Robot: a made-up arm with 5 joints.
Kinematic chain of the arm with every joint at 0, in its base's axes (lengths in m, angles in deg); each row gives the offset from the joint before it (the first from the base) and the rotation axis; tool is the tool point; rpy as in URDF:
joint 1: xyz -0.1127 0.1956 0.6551 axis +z
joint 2: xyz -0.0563 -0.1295 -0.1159 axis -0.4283 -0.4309 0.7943
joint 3: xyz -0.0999 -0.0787 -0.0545 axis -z
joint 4: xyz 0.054 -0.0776 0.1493 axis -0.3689 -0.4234 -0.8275
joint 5: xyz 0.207 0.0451 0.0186 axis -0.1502 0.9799 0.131
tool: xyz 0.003 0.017 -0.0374 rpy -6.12 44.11 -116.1
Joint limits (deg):
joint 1: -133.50..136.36
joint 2: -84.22..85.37
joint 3: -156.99..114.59
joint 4: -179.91..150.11
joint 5: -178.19..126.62
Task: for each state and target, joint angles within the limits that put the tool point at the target. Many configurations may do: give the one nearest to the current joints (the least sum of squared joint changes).
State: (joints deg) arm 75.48 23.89 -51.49 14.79 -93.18
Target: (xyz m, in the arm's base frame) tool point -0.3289 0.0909 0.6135
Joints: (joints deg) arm 43.75 30.10 -94.39 15.71 -96.86
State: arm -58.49 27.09 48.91 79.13 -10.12
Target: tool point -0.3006 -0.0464 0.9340
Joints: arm -36.85 71.83 32.91 78.92 -27.32
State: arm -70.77 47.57 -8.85 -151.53 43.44
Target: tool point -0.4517 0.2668 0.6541
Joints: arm -60.11 66.16 -14.34 -129.15 29.15
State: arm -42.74 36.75 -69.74 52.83 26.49
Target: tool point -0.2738 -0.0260 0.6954
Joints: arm -61.41 -5.85 -34.48 58.37 27.01
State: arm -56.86 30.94 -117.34 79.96 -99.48
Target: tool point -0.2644 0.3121 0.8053
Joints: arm -30.93 30.71 -129.70 105.63 -107.99
